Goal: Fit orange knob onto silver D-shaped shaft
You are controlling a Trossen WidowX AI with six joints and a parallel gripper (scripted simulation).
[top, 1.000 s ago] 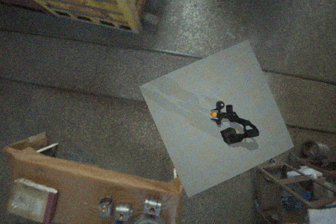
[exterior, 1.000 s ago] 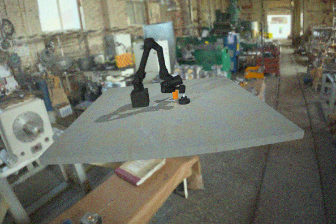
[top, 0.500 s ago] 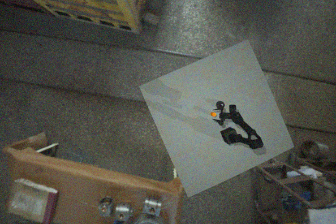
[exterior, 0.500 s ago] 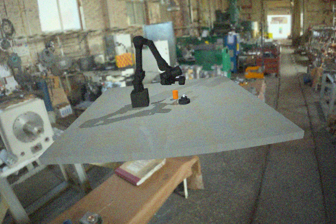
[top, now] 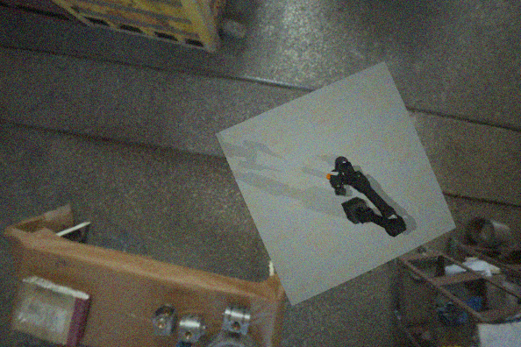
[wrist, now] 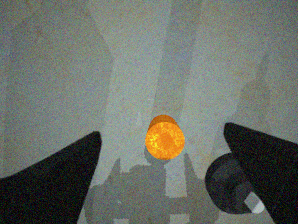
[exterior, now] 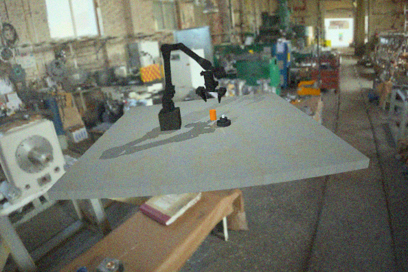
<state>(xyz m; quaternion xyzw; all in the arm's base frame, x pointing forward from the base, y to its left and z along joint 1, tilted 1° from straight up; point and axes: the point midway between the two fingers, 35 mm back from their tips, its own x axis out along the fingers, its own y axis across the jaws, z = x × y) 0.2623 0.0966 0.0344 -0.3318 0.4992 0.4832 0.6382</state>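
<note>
Right now the orange knob is 20 mm to the right of my gripper tip and 60 mm below it. Round my gripper tip: round pedestal: 60 mm ahead, 130 mm to the right, 80 mm below.
</note>
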